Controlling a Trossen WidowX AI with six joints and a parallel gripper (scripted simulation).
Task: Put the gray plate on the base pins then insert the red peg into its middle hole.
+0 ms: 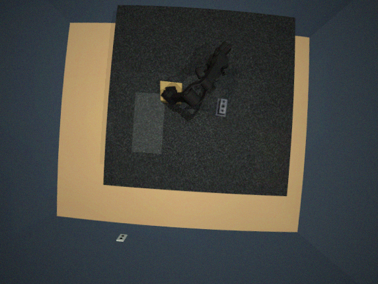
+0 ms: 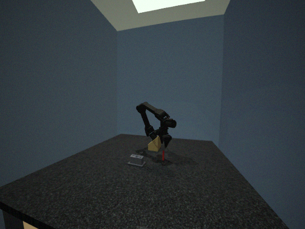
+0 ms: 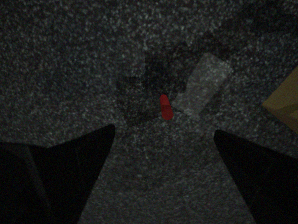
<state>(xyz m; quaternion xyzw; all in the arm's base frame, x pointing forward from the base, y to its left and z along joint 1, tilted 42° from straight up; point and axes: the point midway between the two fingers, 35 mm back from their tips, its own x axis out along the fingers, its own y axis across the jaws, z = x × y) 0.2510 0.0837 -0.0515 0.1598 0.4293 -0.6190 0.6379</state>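
Right now my gripper tip is 10 mm past the red peg and 80 mm above it. From my gripper tip the other things lie so: gray plate (80 mm ahead, 200 mm to the right, 80 mm below).
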